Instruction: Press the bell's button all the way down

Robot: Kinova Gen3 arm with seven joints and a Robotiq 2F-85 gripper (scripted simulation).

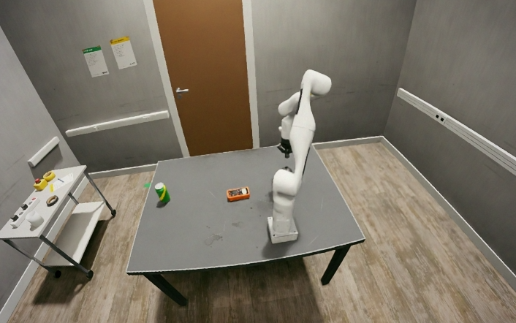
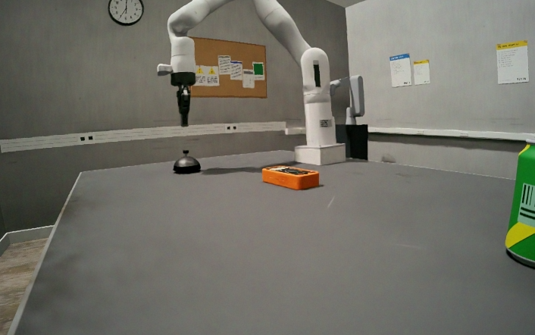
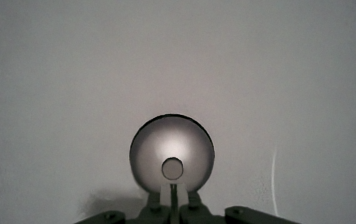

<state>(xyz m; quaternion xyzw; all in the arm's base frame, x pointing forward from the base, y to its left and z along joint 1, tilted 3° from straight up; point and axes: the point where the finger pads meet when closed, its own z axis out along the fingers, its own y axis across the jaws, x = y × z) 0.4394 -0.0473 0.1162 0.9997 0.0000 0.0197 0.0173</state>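
My gripper is now 100 mm above the round button. Also, from my hand: bell 110 mm below.
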